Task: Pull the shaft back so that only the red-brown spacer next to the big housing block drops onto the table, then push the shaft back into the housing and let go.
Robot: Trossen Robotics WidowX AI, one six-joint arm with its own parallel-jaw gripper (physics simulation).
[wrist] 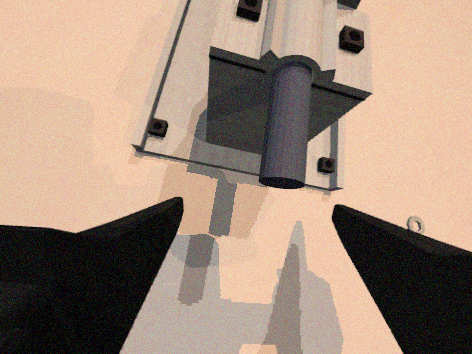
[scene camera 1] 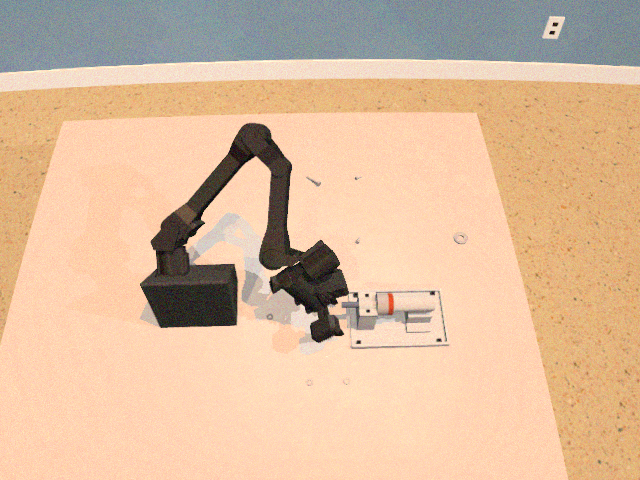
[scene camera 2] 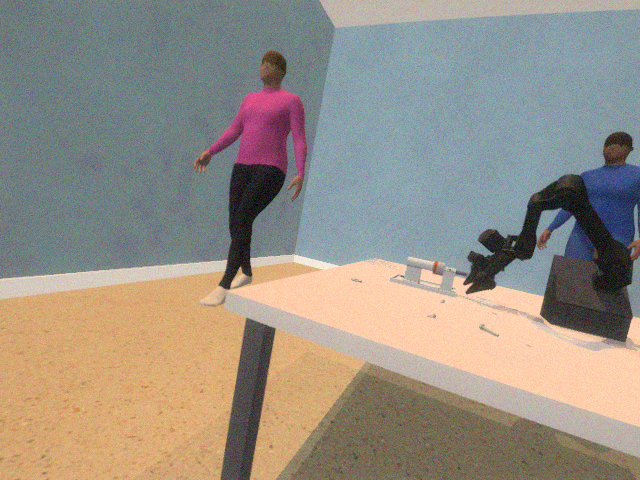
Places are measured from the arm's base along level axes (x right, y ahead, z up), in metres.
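Where they show: gripper, fingertip midpoint: (wrist: 257, 207) (scene camera 1: 339, 319) (scene camera 2: 464, 289); arm's base at its link origin: (scene camera 1: 172, 273) (scene camera 2: 605, 284).
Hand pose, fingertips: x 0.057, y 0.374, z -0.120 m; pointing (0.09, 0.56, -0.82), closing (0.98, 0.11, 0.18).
Things, the pixels of their centre, and the offset from my fingertips. "pt": a spot on its surface instead.
- blue-grey shaft at a spot on its surface: (wrist: 287, 125) (scene camera 1: 348, 302) (scene camera 2: 462, 271) pt dz +0.061, dx -0.011, dy +0.018 m
- pale tan ring at the middle of its body: (scene camera 1: 382, 304) dz +0.054, dx -0.009, dy +0.096 m
- red-orange spacer at the middle of its body: (scene camera 1: 389, 304) (scene camera 2: 435, 267) dz +0.054, dx -0.009, dy +0.112 m
- bolt at the middle of its body: (scene camera 2: 489, 330) (scene camera 1: 313, 180) dz -0.019, dx -0.437, dy -0.051 m
- washer at the middle of its body: (scene camera 1: 460, 238) dz -0.022, dx -0.239, dy +0.334 m
The blue-grey shaft (scene camera 1: 349, 304) (scene camera 2: 460, 272) (wrist: 287, 125) sticks out of the near bearing block (scene camera 1: 367, 297) (scene camera 2: 447, 280) (wrist: 235, 100) towards the arm. Beyond that block, a pale tan ring (scene camera 1: 382, 303) and the red-orange spacer (scene camera 1: 390, 303) (scene camera 2: 435, 266) sit in line. The spacer is up against the large white cylinder (scene camera 1: 415, 301) (scene camera 2: 420, 262), above the base plate. My gripper (scene camera 1: 340, 314) (scene camera 2: 466, 287) (wrist: 257, 207) is open and empty. In the wrist view its fingertips stand apart, short of the shaft's free end, which shows above the gap between them. The shaft's far end is hidden.
The white base plate (scene camera 1: 395, 342) (scene camera 2: 413, 284) (wrist: 172, 110) has dark fasteners at its corners. A bolt (scene camera 1: 314, 181) (scene camera 2: 488, 330), small screws (scene camera 1: 357, 177) (scene camera 1: 357, 240), a washer (scene camera 1: 460, 238) and small rings (scene camera 1: 309, 382) (scene camera 1: 346, 381) lie on the table.
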